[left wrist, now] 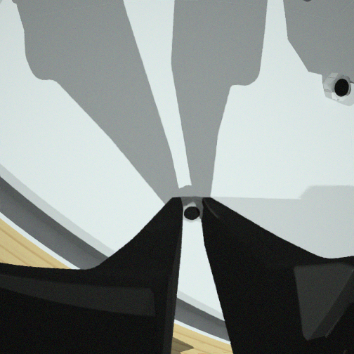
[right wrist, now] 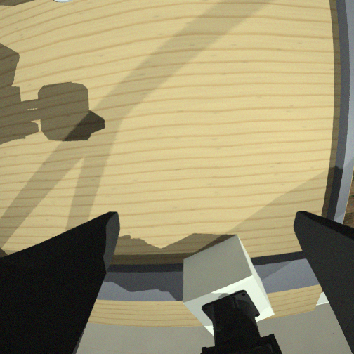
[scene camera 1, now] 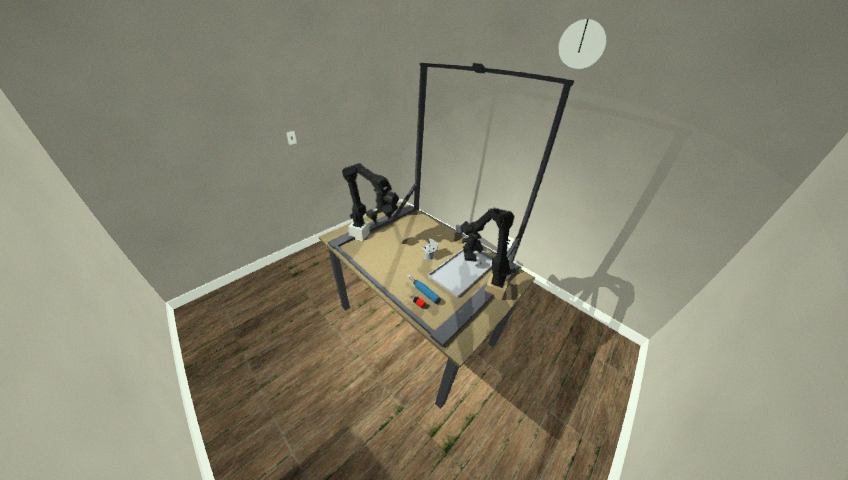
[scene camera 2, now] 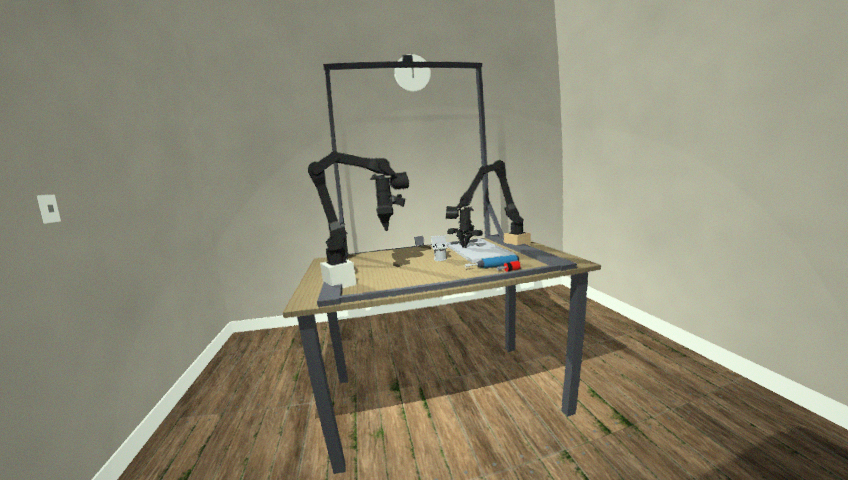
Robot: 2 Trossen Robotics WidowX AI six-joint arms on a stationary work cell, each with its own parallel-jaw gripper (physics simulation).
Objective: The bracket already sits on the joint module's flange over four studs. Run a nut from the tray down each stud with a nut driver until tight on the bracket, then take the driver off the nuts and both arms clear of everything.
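Pixels of known places: left gripper, fingertip midpoint: point(scene camera 1: 465, 259) point(scene camera 2: 464, 247); right gripper, fingertip midpoint: point(scene camera 1: 382, 222) point(scene camera 2: 386, 229); left arm's base at its link origin: point(scene camera 1: 498, 282) point(scene camera 2: 517, 233); right arm's base at its link origin: point(scene camera 1: 358, 224) point(scene camera 2: 336, 262).
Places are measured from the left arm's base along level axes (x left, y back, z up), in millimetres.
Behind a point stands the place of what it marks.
Observation:
My left gripper point(left wrist: 190, 206) point(scene camera 2: 464, 245) @(x -160, y -236, z -65 mm) point(scene camera 1: 470, 259) @(x -160, y -236, z -65 mm) is low over the white tray point(scene camera 1: 456, 289) @(x 103, y -194, z -65 mm) point(scene camera 2: 483, 256) point(left wrist: 90, 165), its fingertips closed on the sides of a small nut point(left wrist: 191, 213). Another nut point(left wrist: 338, 87) stands on the tray at the upper right of the left wrist view. My right gripper point(right wrist: 209, 221) point(scene camera 2: 386, 228) @(x 7, y -735, z 128 mm) is open and empty, high over the table. The white joint module point(scene camera 1: 429, 253) point(scene camera 2: 439, 255) stands upright left of the tray with the bracket point(scene camera 1: 432, 243) @(x -95, y -443, z 19 mm) point(scene camera 2: 439, 242) @(x -91, y -432, z 8 mm) on top. The studs are too small to make out.
A blue driver point(scene camera 1: 426, 290) @(x 220, y -321, z -31 mm) point(scene camera 2: 498, 261) @(x 225, y -339, z -43 mm) and a smaller red driver point(scene camera 1: 419, 302) @(x 301, y -319, z -39 mm) point(scene camera 2: 512, 265) @(x 302, y -334, z -45 mm) lie on the table point(scene camera 1: 380, 261) @(x 125, y -678, z -69 mm) point(scene camera 2: 380, 279) @(x 28, y -792, z -69 mm) near its front edge. A dark overhead frame point(scene camera 1: 421, 130) @(x -527, y -780, z 559 mm) point(scene camera 2: 483, 118) @(x -264, y 26, z 646 mm) rises at the back. A small grey block point(scene camera 2: 418, 240) @(x -406, y -386, z -34 mm) is at the table's rear.

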